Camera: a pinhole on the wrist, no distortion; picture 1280 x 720 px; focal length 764.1 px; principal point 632.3 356.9 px. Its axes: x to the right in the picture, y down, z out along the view. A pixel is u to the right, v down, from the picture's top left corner.
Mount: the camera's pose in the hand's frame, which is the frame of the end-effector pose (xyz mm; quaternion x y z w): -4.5 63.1 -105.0 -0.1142 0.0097 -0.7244 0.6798
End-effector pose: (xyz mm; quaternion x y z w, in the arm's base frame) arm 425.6 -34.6 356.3 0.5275 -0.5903 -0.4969 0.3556
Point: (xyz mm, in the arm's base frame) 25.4 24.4 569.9
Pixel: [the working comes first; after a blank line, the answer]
In the camera's frame: -176.8 -92.5 464.6

341 205
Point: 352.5 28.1 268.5
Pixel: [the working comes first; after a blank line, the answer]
In the camera's frame: 162.9 -58.6 179.5

outside the picture
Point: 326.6 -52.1 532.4
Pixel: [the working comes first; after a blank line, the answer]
In the camera's frame: -110.3 -13.8 169.0

134 294
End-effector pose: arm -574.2 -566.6 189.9 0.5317 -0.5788 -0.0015 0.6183
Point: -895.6 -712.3 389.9
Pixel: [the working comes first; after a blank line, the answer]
In the camera's frame: -148.1 48.6 426.0

367 444
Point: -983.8 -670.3 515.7
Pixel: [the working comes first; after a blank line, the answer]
In the camera's frame: -302.2 70.0 460.1

130 473
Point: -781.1 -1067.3 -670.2
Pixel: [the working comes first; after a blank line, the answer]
In the camera's frame: 849.2 -440.8 596.0

outside the picture
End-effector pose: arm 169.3 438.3 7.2 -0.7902 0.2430 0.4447 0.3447
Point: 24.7 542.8 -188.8
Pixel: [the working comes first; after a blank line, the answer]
In the camera's frame: 12.6 35.9 347.1

660 436
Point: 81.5 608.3 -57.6
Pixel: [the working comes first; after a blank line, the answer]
In the camera's frame: 135.7 -39.9 285.2

996 250
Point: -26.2 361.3 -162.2
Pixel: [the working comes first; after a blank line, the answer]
In the camera's frame: -145.6 12.2 243.8

176 395
